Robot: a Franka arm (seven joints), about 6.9 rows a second.
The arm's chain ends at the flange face. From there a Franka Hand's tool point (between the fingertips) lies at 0.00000 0.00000 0.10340 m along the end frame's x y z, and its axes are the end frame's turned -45 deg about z.
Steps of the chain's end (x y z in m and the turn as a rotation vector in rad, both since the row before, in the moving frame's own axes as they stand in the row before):
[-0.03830, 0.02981, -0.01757, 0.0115, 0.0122, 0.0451]
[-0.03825, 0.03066, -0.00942, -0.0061, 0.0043, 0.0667]
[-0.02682, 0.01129, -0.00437, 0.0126, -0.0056, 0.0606]
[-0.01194, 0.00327, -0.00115, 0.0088, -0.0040, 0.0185]
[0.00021, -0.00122, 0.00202, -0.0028, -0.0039, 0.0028]
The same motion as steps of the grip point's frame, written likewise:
[-0.04643, -0.00591, -0.01758, -0.0005, 0.0168, 0.0451]
[-0.04888, -0.00461, -0.00942, -0.0074, -0.0013, 0.0667]
[-0.02640, -0.01230, -0.00438, 0.0129, 0.0049, 0.0606]
[-0.01040, -0.00706, -0.00115, 0.0091, 0.0034, 0.0185]
[0.00052, -0.00080, 0.00202, 0.0008, -0.0047, 0.0028]

